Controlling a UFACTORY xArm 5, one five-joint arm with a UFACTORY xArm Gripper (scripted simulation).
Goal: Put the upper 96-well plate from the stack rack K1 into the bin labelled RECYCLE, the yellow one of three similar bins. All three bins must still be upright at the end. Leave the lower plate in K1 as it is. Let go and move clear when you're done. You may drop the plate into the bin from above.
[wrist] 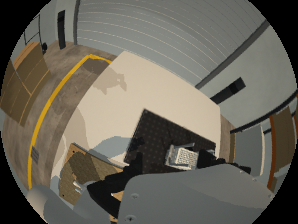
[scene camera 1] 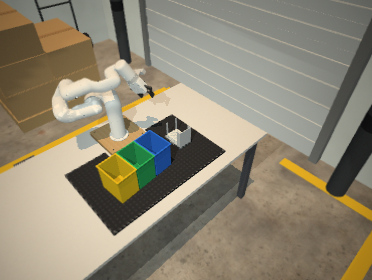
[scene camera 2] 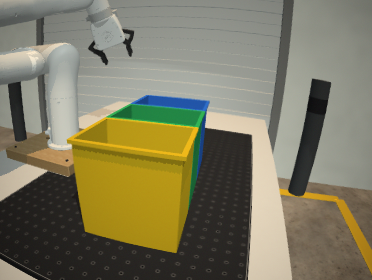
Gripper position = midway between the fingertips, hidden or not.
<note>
I see my gripper (scene camera 2: 118,59), a blue bin (scene camera 2: 193,104), a yellow bin (scene camera 2: 133,178) and a green bin (scene camera 2: 184,117).
The blue bin shows as well in scene camera 1 (scene camera 1: 160,148). The yellow bin shows as well in scene camera 1 (scene camera 1: 121,171). The green bin is seen too in scene camera 1 (scene camera 1: 141,159). The wrist view misses the yellow bin: it is out of frame.
</note>
